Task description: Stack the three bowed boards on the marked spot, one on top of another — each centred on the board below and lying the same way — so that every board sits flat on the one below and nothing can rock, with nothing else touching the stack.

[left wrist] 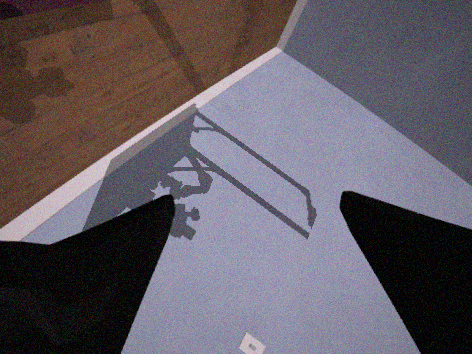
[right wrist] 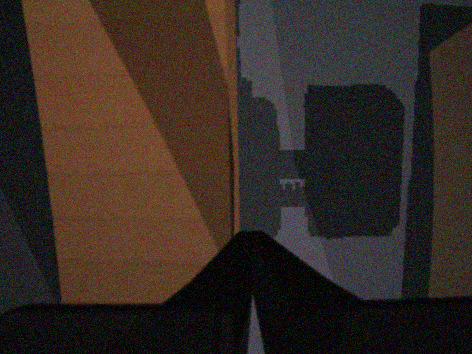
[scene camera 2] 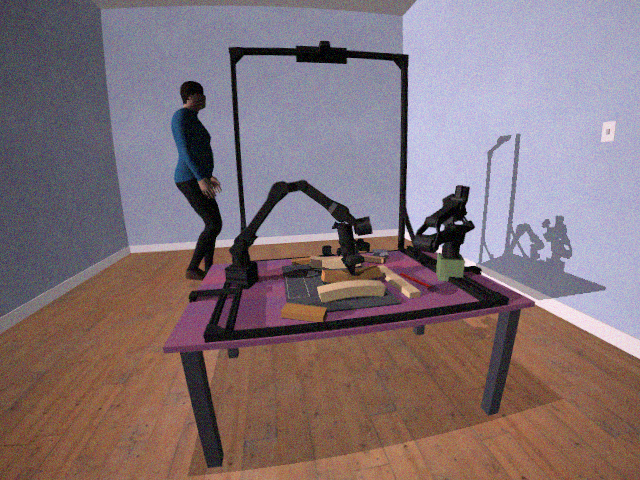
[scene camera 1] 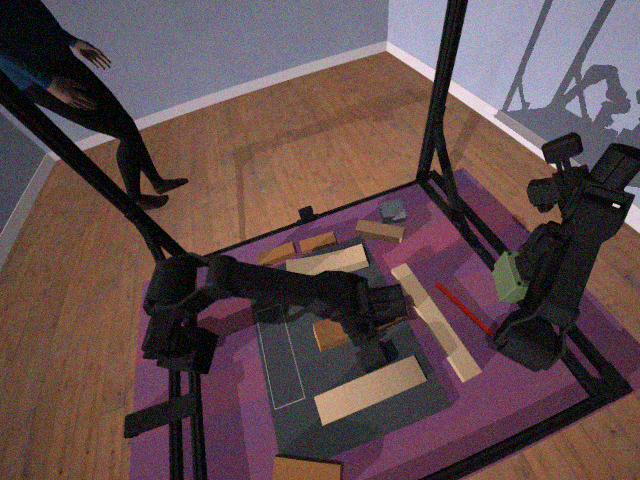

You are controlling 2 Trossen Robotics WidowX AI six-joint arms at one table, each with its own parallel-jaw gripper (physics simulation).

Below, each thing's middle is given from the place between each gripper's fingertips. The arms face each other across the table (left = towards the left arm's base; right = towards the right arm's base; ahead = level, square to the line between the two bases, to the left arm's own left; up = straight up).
Right now the long pale plank (scene camera 1: 460, 359) is 36 cm to the right of my left hand, 23 cm ahead of it and 22 cm below it.
I see my right gripper 2 cm past the long pale plank, 18 cm to the right of it and 3 cm above it.
